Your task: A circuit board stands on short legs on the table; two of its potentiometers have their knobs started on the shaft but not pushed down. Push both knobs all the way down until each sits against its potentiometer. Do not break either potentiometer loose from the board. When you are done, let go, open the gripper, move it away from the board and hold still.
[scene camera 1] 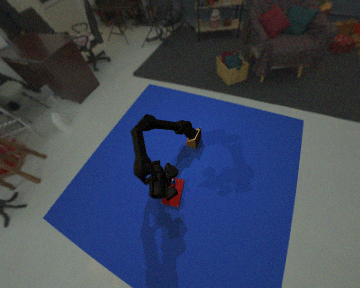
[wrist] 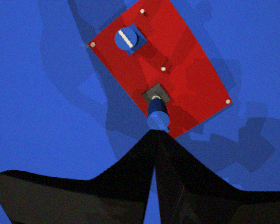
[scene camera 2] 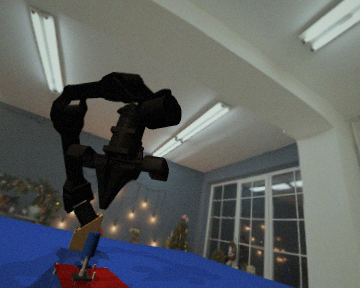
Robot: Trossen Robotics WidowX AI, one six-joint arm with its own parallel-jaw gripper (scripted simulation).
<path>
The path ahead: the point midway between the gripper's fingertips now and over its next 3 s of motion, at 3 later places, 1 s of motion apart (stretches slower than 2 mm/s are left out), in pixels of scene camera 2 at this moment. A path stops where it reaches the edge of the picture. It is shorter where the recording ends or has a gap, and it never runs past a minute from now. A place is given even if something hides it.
The gripper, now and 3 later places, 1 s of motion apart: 102, 209; 100, 218; 96, 230; 95, 235
</path>
